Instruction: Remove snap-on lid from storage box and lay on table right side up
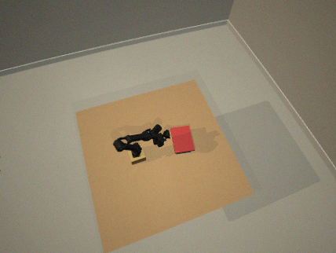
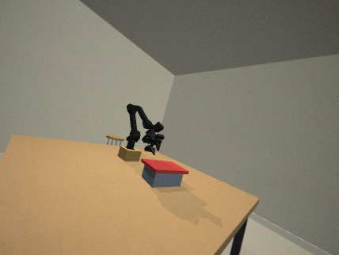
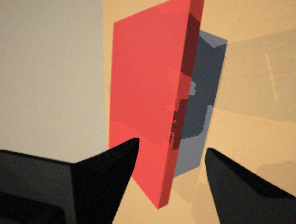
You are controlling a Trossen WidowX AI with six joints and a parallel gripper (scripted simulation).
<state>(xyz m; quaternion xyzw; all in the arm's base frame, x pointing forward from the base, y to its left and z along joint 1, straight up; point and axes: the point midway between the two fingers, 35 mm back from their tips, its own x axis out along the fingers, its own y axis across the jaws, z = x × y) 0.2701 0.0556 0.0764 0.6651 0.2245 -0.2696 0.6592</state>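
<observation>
My gripper tip is 13 cm short of the red lid, 4 cm above it and 1 cm to the left of it. From my gripper tip the other things lie so: blue storage box 13 cm ahead, 9 cm below, 1 cm to the right.
</observation>
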